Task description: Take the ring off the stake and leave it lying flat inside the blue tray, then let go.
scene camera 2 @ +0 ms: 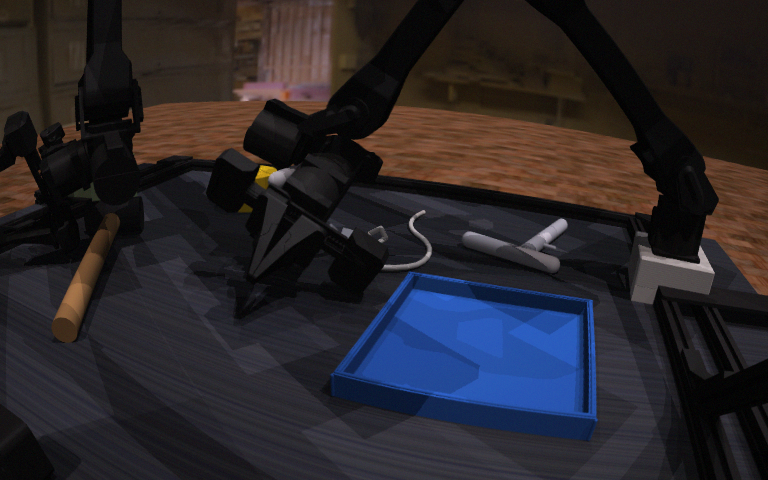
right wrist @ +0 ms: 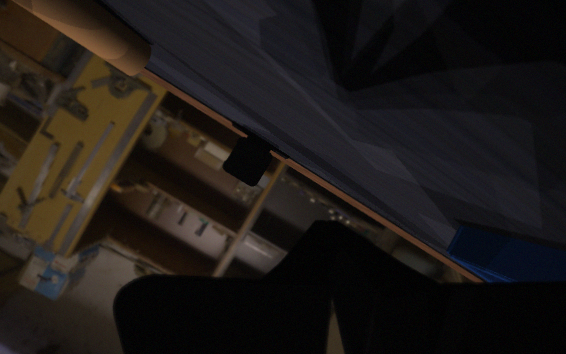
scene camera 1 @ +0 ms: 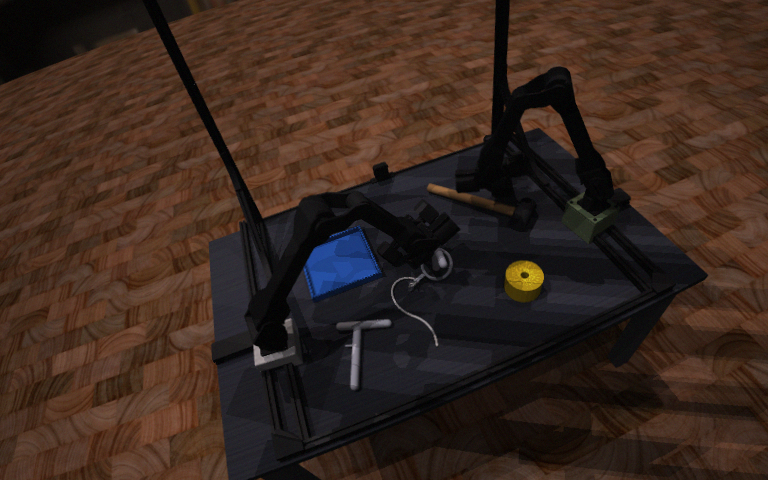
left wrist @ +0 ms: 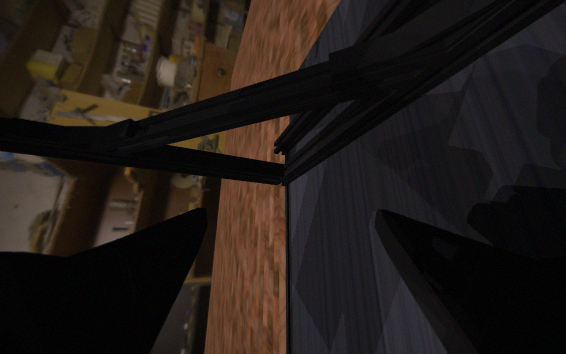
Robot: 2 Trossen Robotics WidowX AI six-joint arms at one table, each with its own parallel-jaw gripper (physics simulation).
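Places are measured from the left arm's base along level axes (x back, y down, z right), in metres.
Where they show: left gripper, between the fingertips: (left wrist: 292, 217); right gripper, between the fingertips: (scene camera 2: 250, 279) (right wrist: 324, 231); left arm's base, origin of its link: (scene camera 1: 593, 204); right arm's base, origin of its link: (scene camera 2: 673, 250) (scene camera 1: 273, 341).
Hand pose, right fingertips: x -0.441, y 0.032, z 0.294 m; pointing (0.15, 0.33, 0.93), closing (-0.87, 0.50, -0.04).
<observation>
Things, the pixels of their centre, and the offset from my right fingertips. "spot": a spot on its surface instead.
- grey ring, a spot on its surface: (scene camera 1: 451, 264) spot: dz -0.200, dx +0.040, dy +0.023 m
- pale rounded stake, middle of its body: (scene camera 1: 437, 266) dz -0.184, dx +0.008, dy +0.023 m
- white cord, a spot on its surface: (scene camera 2: 428, 249) (scene camera 1: 397, 304) spot: dz -0.214, dx -0.133, dy +0.042 m
- blue tray, middle of its body: (scene camera 2: 487, 344) (scene camera 1: 338, 261) dz -0.002, dx -0.202, dy +0.036 m
- wooden-handled hammer, middle of its body: (scene camera 2: 95, 256) (scene camera 1: 477, 201) dz -0.048, dx +0.243, dy +0.028 m
- yellow cylinder, middle of its body: (scene camera 2: 249, 187) (scene camera 1: 523, 281) dz -0.346, dx +0.153, dy +0.023 m
- grey T-shaped piece, middle of its body: (scene camera 2: 534, 235) (scene camera 1: 362, 353) dz -0.288, dx -0.270, dy +0.038 m
The grey ring (scene camera 1: 451, 264) encircles the pale rounded stake (scene camera 1: 441, 259) in scene camera 1. The stake's top (scene camera 2: 279, 178) shows behind my right gripper in scene camera 2, where the gripper hides most of the ring. A white cord (scene camera 1: 404, 308) (scene camera 2: 428, 249) trails from the ring. My right gripper (scene camera 2: 249, 278) (right wrist: 324, 231) is shut and empty, on the far side of the stake in scene camera 1, with its fingers pointing down and away from it. The blue tray (scene camera 1: 346, 286) (scene camera 2: 464, 408) (right wrist: 505, 255) is empty. My left gripper (left wrist: 292, 217) is open and empty, away from the ring.
A wooden-handled hammer (scene camera 1: 472, 200) (scene camera 2: 84, 283) lies near my left gripper. A yellow cylinder (scene camera 1: 523, 285) (scene camera 2: 264, 176) stands right of the stake in scene camera 1. A grey T-shaped piece (scene camera 1: 355, 362) (scene camera 2: 509, 253) lies in front of the tray there. Black rails run along the table's sides.
</observation>
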